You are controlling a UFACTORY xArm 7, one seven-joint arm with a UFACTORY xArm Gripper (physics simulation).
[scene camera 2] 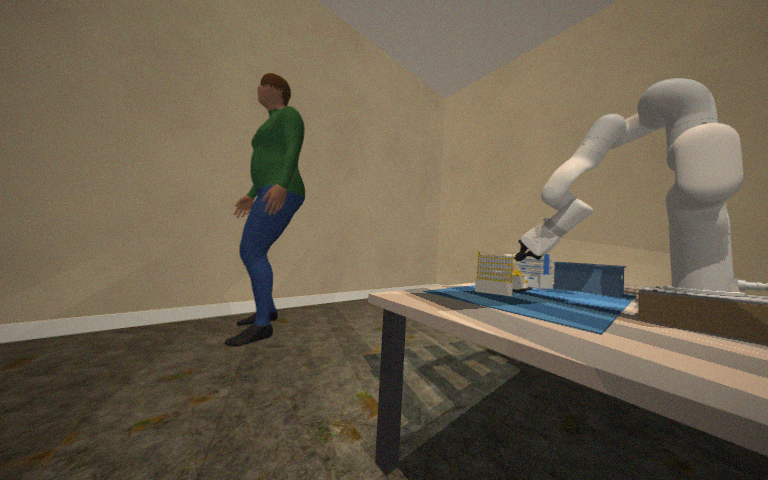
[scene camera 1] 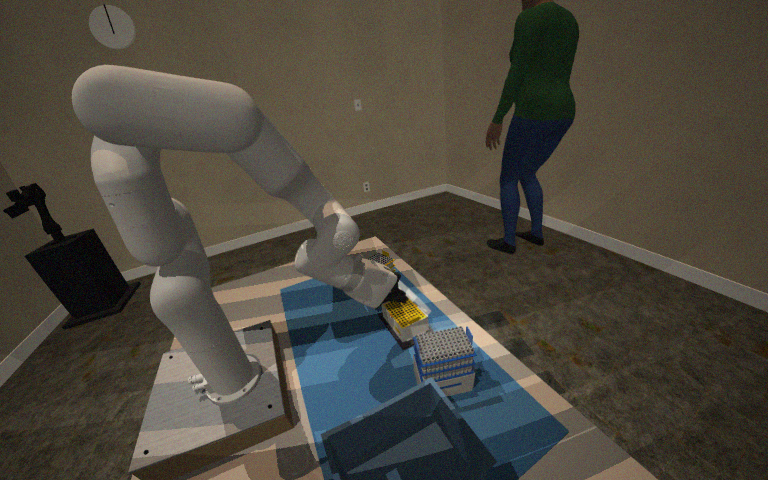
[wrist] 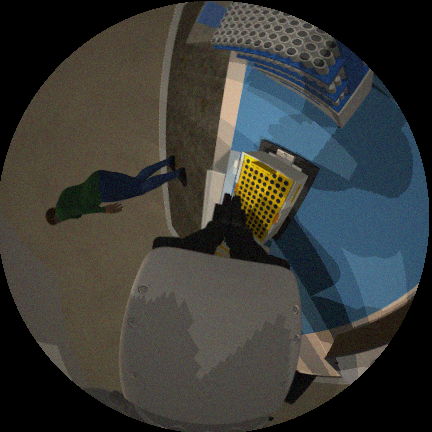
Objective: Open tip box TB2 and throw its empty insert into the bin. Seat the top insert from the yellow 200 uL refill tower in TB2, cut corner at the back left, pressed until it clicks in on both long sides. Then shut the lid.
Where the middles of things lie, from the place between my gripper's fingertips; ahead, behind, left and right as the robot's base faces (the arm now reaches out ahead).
I see the clear lid [wrist: 220,175] 3 cm ahead of my hand, 2 cm to the left of it and 2 cm below it. The rest, counted from my hand: dark blue bin [scene camera 1: 421,426] 31 cm to the right, 18 cm behind, 6 cm below.
